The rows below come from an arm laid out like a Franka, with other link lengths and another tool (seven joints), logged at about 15 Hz.
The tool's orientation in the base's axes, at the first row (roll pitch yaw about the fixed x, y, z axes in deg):
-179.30 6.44 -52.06
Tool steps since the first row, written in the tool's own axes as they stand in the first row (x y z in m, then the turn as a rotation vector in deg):
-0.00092 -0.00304 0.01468 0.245 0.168 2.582
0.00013 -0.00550 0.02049 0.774 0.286 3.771
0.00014 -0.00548 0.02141 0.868 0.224 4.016
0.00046 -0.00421 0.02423 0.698 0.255 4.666
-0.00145 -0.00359 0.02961 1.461 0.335 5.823
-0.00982 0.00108 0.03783 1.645 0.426 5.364
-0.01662 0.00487 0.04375 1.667 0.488 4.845
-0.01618 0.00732 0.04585 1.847 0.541 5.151
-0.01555 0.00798 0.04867 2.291 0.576 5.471
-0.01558 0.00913 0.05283 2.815 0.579 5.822
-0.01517 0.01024 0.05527 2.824 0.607 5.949
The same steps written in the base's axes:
0.00097 0.00400 -0.01445 -0.136 -0.047 -2.595
0.00321 0.00524 -0.02031 0.023 -0.420 -3.837
0.00314 0.00531 -0.02122 0.115 -0.432 -4.090
0.00217 0.00455 -0.02408 -0.052 -0.256 -4.718
0.00019 0.00618 -0.02921 0.283 -0.792 -5.954
-0.00910 0.01066 -0.03650 0.351 -1.036 -5.519
-0.01659 0.01423 -0.04167 0.346 -1.141 -5.007
-0.01838 0.01259 -0.04383 0.396 -1.285 -5.332
-0.01869 0.01196 -0.04671 0.620 -1.624 -5.700
-0.01986 0.01168 -0.05086 0.917 -2.003 -6.108
-0.02063 0.01091 -0.05334 0.893 -2.015 -6.235

